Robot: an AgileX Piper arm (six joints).
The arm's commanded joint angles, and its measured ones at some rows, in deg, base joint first. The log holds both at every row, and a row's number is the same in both.
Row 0, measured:
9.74 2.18 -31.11 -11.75 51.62 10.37
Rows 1 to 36, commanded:
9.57 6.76 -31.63 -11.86 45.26 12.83
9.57 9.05 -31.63 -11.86 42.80 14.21
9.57 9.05 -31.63 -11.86 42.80 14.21
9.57 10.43 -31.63 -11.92 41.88 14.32
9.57 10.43 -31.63 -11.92 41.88 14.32
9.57 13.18 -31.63 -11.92 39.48 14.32
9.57 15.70 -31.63 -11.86 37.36 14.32
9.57 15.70 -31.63 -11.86 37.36 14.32
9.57 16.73 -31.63 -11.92 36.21 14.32
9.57 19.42 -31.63 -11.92 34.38 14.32
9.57 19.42 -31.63 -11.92 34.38 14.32
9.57 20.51 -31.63 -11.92 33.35 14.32
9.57 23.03 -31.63 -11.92 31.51 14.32
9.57 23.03 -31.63 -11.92 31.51 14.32
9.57 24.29 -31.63 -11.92 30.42 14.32
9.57 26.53 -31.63 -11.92 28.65 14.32
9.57 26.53 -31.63 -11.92 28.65 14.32
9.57 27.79 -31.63 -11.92 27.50 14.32
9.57 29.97 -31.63 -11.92 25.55 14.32
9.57 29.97 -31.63 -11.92 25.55 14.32
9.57 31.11 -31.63 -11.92 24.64 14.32
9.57 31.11 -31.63 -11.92 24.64 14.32
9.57 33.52 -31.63 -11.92 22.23 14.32
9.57 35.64 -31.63 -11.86 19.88 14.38
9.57 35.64 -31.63 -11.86 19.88 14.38
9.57 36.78 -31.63 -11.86 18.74 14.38
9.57 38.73 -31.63 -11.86 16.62 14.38
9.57 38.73 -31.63 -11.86 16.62 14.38
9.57 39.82 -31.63 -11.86 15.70 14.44
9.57 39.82 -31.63 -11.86 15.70 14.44
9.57 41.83 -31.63 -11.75 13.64 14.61
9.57 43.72 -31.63 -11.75 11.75 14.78
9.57 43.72 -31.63 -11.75 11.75 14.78
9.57 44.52 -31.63 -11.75 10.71 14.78
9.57 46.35 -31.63 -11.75 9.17 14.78
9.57 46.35 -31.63 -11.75 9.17 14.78
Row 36, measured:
9.74 44.40 -31.23 -11.75 12.49 14.04
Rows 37 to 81, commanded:
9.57 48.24 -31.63 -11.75 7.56 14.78
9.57 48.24 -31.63 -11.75 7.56 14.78
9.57 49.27 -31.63 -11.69 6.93 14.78
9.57 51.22 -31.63 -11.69 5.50 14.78
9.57 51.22 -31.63 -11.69 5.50 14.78
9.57 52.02 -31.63 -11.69 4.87 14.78
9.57 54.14 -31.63 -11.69 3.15 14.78
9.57 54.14 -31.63 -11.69 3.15 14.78
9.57 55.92 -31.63 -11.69 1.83 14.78
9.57 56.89 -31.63 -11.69 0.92 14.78
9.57 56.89 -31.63 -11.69 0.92 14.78
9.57 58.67 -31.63 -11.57 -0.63 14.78
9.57 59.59 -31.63 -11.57 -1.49 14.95
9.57 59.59 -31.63 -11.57 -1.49 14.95
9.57 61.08 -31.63 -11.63 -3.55 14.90
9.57 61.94 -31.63 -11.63 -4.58 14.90
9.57 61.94 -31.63 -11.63 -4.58 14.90
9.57 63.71 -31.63 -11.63 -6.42 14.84
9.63 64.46 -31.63 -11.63 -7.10 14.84
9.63 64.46 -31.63 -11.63 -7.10 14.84
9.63 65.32 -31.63 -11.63 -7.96 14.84
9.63 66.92 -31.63 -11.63 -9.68 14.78
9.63 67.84 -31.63 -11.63 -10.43 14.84
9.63 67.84 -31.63 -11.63 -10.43 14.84
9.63 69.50 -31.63 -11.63 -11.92 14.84
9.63 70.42 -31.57 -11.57 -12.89 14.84
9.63 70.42 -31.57 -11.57 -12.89 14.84
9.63 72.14 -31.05 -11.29 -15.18 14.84
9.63 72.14 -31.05 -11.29 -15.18 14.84
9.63 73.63 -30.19 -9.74 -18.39 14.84
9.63 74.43 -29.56 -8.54 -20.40 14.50
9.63 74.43 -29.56 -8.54 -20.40 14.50
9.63 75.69 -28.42 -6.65 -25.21 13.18
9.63 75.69 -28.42 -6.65 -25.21 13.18
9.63 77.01 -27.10 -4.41 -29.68 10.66
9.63 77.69 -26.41 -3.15 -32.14 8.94
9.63 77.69 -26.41 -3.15 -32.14 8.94
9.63 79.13 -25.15 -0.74 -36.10 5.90
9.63 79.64 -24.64 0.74 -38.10 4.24
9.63 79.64 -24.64 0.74 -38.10 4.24
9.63 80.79 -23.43 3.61 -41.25 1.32
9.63 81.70 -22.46 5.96 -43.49 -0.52
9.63 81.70 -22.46 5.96 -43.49 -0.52
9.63 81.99 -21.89 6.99 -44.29 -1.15
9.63 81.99 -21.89 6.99 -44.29 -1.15
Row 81, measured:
9.74 81.19 -23.15 3.38 -39.99 2.35
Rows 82 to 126, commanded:
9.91 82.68 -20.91 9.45 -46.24 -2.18
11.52 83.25 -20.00 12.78 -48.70 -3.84
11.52 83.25 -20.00 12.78 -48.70 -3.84
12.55 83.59 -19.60 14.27 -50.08 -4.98
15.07 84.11 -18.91 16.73 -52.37 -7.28
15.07 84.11 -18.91 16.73 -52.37 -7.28
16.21 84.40 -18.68 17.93 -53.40 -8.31
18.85 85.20 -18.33 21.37 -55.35 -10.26
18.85 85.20 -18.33 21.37 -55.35 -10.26
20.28 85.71 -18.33 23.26 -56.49 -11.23
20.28 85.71 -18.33 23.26 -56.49 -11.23
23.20 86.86 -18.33 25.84 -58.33 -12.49
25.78 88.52 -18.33 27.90 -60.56 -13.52
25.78 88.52 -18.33 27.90 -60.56 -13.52
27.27 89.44 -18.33 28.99 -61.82 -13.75
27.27 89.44 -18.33 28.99 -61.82 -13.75
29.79 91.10 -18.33 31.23 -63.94 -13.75
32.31 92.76 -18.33 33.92 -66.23 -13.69
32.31 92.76 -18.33 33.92 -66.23 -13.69
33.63 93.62 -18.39 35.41 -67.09 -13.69
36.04 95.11 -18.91 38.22 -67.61 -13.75
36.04 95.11 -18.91 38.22 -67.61 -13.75
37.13 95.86 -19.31 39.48 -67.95 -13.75
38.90 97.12 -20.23 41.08 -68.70 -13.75
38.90 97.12 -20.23 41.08 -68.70 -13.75
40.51 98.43 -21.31 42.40 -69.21 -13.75
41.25 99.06 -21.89 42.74 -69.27 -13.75
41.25 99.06 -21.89 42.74 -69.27 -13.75
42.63 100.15 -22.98 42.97 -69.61 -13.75
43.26 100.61 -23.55 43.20 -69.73 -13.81
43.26 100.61 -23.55 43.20 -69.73 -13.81
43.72 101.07 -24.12 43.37 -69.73 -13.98
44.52 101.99 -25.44 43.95 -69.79 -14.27
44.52 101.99 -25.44 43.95 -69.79 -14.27
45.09 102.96 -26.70 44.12 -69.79 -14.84
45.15 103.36 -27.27 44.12 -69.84 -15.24
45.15 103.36 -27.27 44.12 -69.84 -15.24
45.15 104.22 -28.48 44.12 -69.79 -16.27
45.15 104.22 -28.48 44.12 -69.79 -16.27
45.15 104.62 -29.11 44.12 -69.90 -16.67
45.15 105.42 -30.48 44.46 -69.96 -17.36
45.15 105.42 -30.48 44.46 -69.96 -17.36
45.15 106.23 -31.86 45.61 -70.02 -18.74
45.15 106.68 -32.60 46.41 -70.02 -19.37
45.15 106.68 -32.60 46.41 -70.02 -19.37
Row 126, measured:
45.09 105.83 -30.65 44.98 -68.87 -16.96
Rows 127 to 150, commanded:
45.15 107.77 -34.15 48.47 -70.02 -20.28
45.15 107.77 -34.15 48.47 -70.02 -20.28
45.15 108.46 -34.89 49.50 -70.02 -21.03
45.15 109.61 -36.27 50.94 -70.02 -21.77
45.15 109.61 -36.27 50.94 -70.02 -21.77
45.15 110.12 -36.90 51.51 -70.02 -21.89
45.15 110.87 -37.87 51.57 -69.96 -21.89
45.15 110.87 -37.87 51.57 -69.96 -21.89
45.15 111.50 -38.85 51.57 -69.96 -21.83
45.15 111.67 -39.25 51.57 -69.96 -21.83
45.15 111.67 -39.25 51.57 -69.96 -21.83
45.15 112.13 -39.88 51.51 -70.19 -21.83
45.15 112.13 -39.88 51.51 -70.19 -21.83
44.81 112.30 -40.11 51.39 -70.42 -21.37
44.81 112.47 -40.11 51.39 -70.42 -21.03
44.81 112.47 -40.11 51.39 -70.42 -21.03
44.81 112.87 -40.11 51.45 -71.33 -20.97
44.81 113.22 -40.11 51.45 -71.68 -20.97
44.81 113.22 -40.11 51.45 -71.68 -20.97
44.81 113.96 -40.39 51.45 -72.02 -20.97
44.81 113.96 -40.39 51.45 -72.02 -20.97
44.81 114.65 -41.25 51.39 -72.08 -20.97
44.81 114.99 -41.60 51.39 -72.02 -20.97
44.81 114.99 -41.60 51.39 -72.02 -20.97
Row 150, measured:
45.09 114.25 -40.34 51.74 -69.21 -21.03
